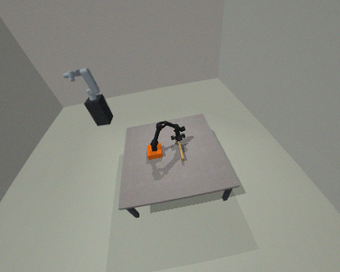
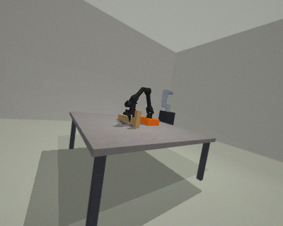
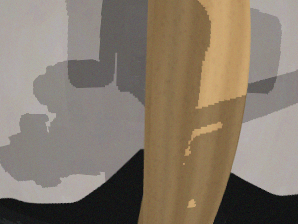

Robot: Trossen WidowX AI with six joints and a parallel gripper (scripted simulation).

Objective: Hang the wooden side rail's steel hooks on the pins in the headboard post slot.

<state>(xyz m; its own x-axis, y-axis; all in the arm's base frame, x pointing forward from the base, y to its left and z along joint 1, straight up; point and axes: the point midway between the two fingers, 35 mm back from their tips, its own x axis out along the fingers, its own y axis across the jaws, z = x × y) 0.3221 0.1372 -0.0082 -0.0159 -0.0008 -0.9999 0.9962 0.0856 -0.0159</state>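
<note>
Now: gripper tip 10 mm past the upright headboard post, 110 mm to the right of it and 40 mm below it.
</note>
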